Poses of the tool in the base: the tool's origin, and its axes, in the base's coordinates. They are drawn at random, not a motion.
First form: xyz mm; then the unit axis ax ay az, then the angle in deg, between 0 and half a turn.
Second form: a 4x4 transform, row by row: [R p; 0 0 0 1], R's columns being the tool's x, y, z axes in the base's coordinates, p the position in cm. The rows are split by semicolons. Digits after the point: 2 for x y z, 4 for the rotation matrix.
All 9 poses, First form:
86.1 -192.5 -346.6 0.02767 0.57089 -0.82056 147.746
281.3 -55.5 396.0 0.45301 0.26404 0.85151 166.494
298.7 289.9 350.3 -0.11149 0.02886 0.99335 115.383
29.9 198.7 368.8 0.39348 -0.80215 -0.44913 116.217
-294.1 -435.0 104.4 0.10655 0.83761 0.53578 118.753
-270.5 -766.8 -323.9 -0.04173 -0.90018 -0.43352 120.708
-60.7 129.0 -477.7 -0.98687 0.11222 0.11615 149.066
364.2 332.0 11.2 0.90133 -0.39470 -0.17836 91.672
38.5 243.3 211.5 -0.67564 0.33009 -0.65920 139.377
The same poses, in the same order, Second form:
-0.8443 0.4671 0.2628 8.61; -0.4088 -0.2442 -0.8794 -19.25; -0.3466 -0.8498 0.3970 -34.66; 0 0 0 1
-0.5676 0.0370 0.8225 28.13; 0.4348 -0.8348 0.3376 -5.55; 0.6991 0.5492 0.4577 39.60; 0 0 0 1
-0.4109 -0.9020 -0.1321 29.87; 0.8929 -0.4275 0.1417 28.99; -0.1843 -0.0598 0.9811 35.03; 0 0 0 1
-0.2185 -0.0521 -0.9744 2.99; -0.8580 0.4859 0.1664 19.87; 0.4648 0.8724 -0.1509 36.88; 0 0 0 1
-0.4642 -0.3375 0.8189 -29.41; 0.6019 0.5580 0.5712 -43.50; -0.6498 0.7581 -0.0559 10.44; 0 0 0 1
-0.5080 0.4295 -0.7466 -27.05; -0.3160 0.7135 0.6254 -76.68; 0.8013 0.5536 -0.2268 -32.39; 0 0 0 1
0.9515 -0.2654 -0.1553 -6.07; -0.1460 -0.8344 0.5315 12.90; -0.2706 -0.4831 -0.8327 -47.77; 0 0 0 1
0.8069 -0.1879 -0.5600 36.42; -0.5444 0.1312 -0.8285 33.20; 0.2291 0.9734 0.0036 1.12; 0 0 0 1
0.0440 0.0369 0.9984 3.85; -0.8215 -0.5673 0.0571 24.33; 0.5685 -0.8227 0.0054 21.15; 0 0 0 1

